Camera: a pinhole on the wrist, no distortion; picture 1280 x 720 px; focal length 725.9 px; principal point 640.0 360.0 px. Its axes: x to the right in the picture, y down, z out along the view. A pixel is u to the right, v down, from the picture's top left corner.
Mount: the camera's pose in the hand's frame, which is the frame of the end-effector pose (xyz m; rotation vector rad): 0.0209 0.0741 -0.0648 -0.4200 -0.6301 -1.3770
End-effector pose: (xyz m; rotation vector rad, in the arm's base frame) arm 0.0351 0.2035 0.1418 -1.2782 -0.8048 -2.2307
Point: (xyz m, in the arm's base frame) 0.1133 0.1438 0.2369
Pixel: 904 675
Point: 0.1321 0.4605 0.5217
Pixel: outside the picture
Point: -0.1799 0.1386 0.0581
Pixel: behind the camera
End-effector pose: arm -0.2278 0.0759 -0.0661 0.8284 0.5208 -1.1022
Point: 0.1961 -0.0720 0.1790
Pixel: 522 564
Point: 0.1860 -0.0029 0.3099
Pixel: 496 364
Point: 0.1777 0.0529 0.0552
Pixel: 261 650
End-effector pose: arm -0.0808 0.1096 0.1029 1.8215 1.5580 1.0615
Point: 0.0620 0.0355 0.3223
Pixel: 112 355
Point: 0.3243 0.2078 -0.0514
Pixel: 1228 544
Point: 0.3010 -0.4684 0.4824
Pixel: outside the picture
